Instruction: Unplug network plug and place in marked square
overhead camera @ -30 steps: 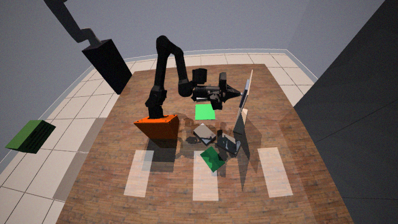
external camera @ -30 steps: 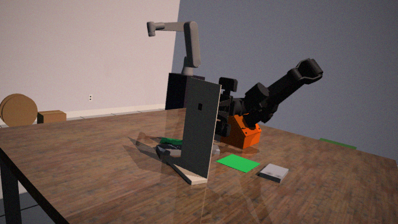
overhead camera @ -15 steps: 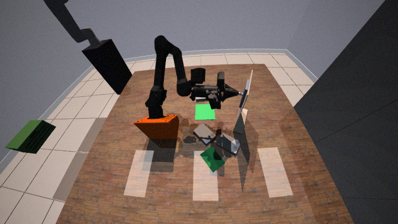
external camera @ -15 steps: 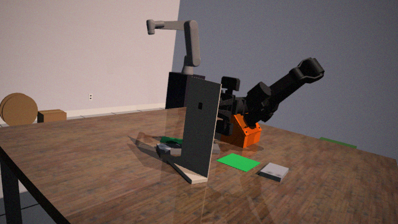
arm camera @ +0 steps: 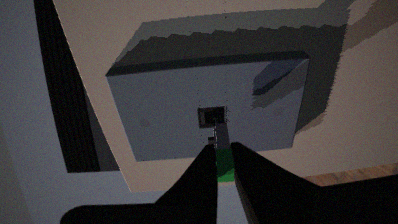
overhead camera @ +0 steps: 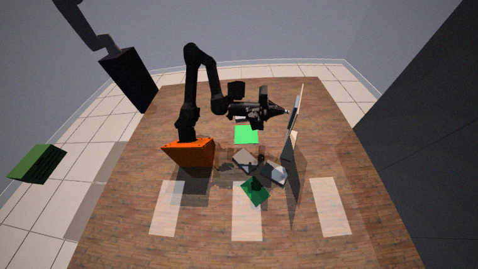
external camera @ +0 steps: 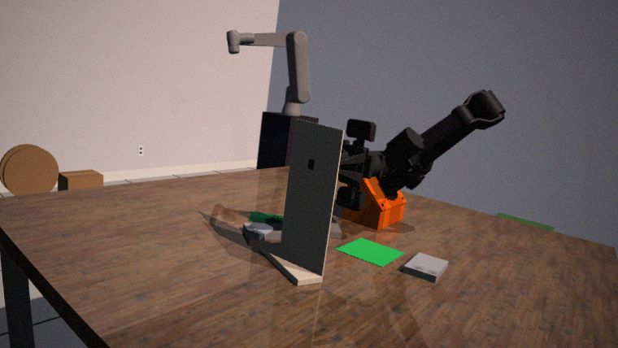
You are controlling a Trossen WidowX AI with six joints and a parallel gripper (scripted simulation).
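Right now the green marked square is 15 cm behind my gripper tip, 3 cm to the left of it and 20 cm below it. The rest, counted from my gripper tip: dark green tile 10 cm behind, 25 cm to the right, 20 cm below; grey network plug right at my gripper tip; grey upright panel 4 cm ahead, 2 cm to the right, 7 cm below.
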